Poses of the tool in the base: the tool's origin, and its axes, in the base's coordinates. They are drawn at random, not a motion.
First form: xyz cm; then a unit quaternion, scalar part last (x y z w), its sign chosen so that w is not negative.
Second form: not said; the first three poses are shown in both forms.
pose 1, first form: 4.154 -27.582 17.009 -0.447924 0.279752 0.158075 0.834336
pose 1, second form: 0.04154 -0.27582 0.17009 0.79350 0.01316 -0.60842 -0.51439 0.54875 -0.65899
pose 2, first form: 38.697 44.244 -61.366 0.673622 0.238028 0.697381 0.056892
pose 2, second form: 0.38697 0.44244 -0.61366 -0.08599 0.40003 0.91246 0.24133 -0.88021 0.40864
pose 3, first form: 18.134 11.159 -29.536 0.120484 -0.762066 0.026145 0.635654
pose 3, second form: 0.18134 0.11159 -0.29536 -0.16286 -0.15040 0.97512 -0.21687 0.96960 0.11332
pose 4, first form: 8.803 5.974 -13.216 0.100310 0.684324 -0.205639 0.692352
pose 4, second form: 0.08803 0.05974 -0.13216 -0.02117 -0.14746 -0.98884 0.42204 0.89530 -0.14255
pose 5, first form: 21.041 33.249 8.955 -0.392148 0.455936 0.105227 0.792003
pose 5, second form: 0.21041 0.33249 0.08955 0.56210 -0.19091 -0.80474 -0.52427 0.67029 -0.52521
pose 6, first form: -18.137 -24.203 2.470 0.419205 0.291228 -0.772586 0.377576
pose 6, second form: -0.18137 -0.24203 0.02470 -0.36341 -0.33925 -0.86767 0.82759 -0.54524 -0.13343
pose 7, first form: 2.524 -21.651 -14.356 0.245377 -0.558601 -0.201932 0.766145
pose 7, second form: 0.02524 -0.21651 -0.14356 0.29438 -0.58355 0.75684 0.03528 0.79803 0.60159
